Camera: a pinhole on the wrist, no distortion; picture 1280 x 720 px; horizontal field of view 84.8 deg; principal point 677.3 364.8 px. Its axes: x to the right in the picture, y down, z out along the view. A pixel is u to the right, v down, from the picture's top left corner.
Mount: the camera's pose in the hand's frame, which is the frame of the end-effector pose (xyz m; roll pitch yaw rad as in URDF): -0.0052 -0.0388 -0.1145 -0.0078 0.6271 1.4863
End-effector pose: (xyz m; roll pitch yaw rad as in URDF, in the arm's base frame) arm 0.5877 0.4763 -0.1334 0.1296 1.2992 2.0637
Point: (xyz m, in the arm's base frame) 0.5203 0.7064 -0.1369
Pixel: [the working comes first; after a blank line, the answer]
In the camera's frame: -0.1818 -0.0720 0.2926

241.7 192.4
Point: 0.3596 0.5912 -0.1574
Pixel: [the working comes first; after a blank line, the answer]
In the camera's frame: 0.0051 -0.0693 0.3601

687.3 230.0
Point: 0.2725 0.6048 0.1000
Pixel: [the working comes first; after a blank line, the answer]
In the camera's frame: -0.0067 0.1698 0.4894

667.7 607.9
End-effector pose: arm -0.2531 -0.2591 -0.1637 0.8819 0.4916 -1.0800
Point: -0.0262 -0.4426 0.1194
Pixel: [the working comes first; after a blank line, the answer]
In the camera's frame: 0.1753 -0.0778 0.4551

947.3 245.0
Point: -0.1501 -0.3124 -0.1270
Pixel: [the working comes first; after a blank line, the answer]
In the camera's frame: 0.0519 -0.0614 0.1767

883.1 121.3
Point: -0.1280 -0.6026 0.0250
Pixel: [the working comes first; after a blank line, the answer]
In the camera's frame: 0.0146 -0.2155 0.4642

699.4 39.4
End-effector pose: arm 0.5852 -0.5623 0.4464 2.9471 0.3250 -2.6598
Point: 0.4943 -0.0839 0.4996
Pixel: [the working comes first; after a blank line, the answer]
In the camera's frame: 0.2742 0.1835 0.4463

1107.9 652.9
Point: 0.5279 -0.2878 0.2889
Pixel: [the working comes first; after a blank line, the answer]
In the camera's frame: 0.0189 0.0363 0.4302

708.1 423.9
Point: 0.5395 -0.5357 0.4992
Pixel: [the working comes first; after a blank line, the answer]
In the camera's frame: 0.0387 -0.0079 0.1085

927.1 313.9
